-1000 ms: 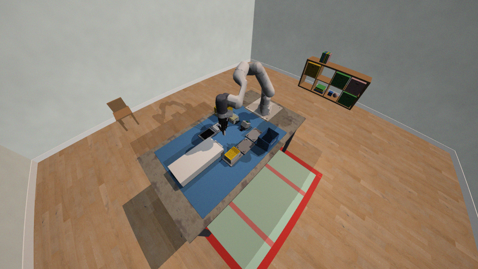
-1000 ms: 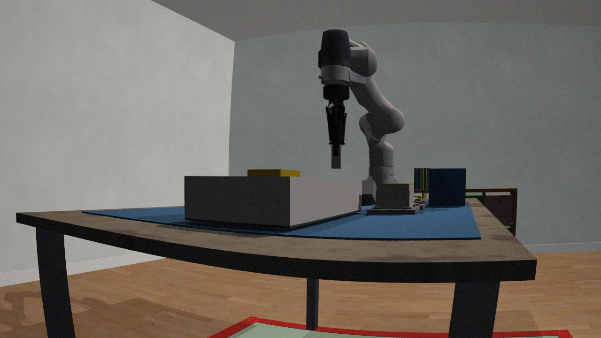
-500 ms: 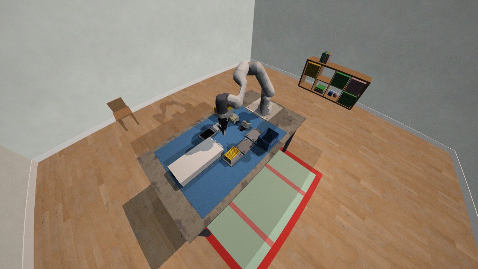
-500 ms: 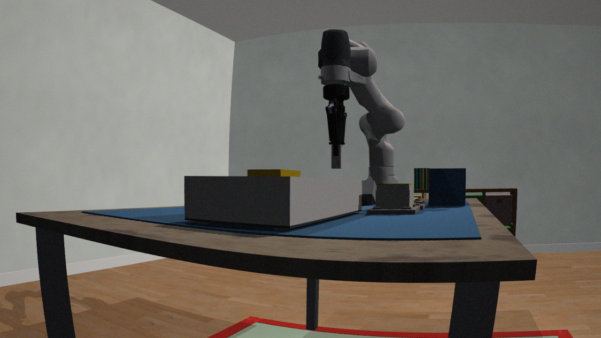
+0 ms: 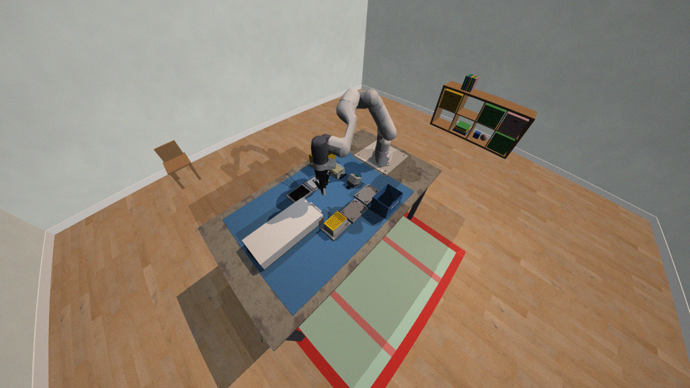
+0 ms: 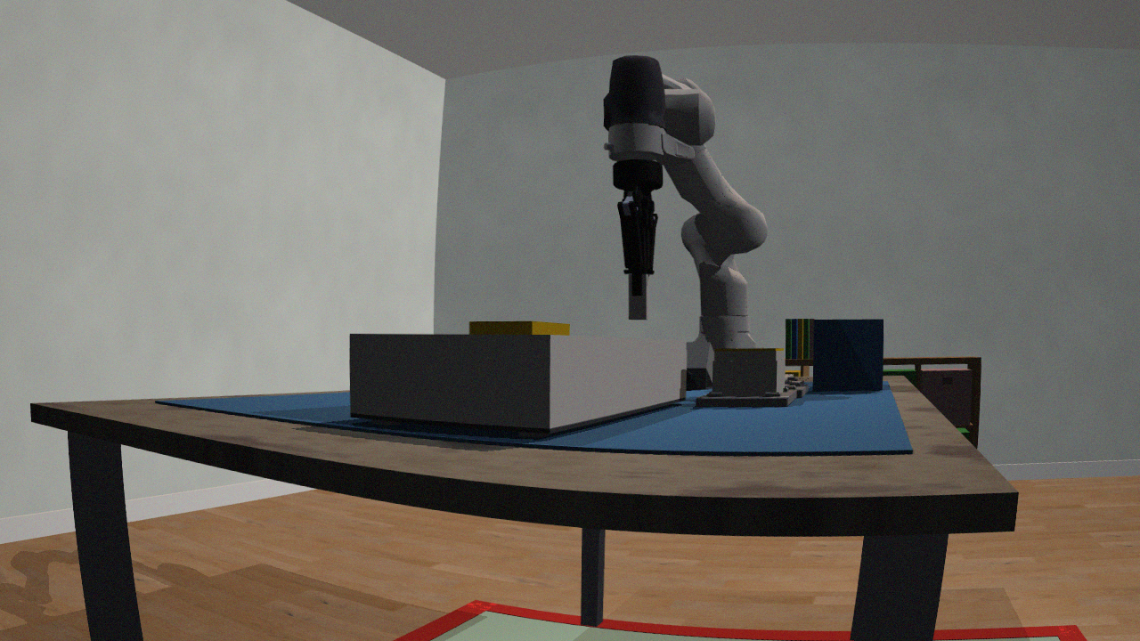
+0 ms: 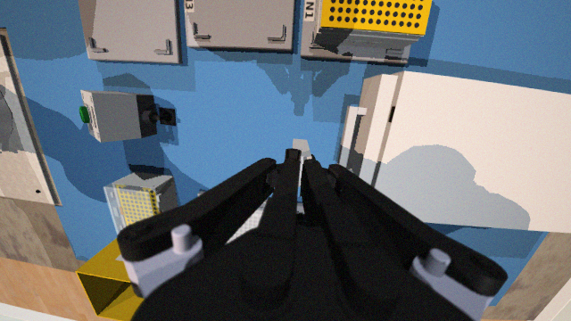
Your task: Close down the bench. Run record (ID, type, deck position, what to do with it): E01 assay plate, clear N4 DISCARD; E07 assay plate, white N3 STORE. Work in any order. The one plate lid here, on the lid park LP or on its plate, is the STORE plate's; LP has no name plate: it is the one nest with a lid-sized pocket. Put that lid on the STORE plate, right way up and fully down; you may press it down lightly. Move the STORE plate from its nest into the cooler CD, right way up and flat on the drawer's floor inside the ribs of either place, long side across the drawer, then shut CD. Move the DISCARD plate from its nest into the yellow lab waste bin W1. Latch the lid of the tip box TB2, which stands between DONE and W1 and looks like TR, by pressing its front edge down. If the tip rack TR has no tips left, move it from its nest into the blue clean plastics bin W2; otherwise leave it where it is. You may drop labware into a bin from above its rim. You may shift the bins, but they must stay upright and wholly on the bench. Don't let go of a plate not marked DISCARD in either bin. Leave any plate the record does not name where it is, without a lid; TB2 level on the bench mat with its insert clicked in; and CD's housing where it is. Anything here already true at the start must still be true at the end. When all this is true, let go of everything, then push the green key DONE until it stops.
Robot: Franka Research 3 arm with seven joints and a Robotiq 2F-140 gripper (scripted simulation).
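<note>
Right now the clear plate is 18 cm to the right of my hand, 14 cm behind it and 13 cm below it. Round my hand: plate lid (18 cm ahead, 12 cm below, 3 cm to the right); then tip rack TR (16 cm to the left, 10 cm ahead, 9 cm below); then white plate (18 cm ahead, 13 cm below, 4 cm to the right).
</note>
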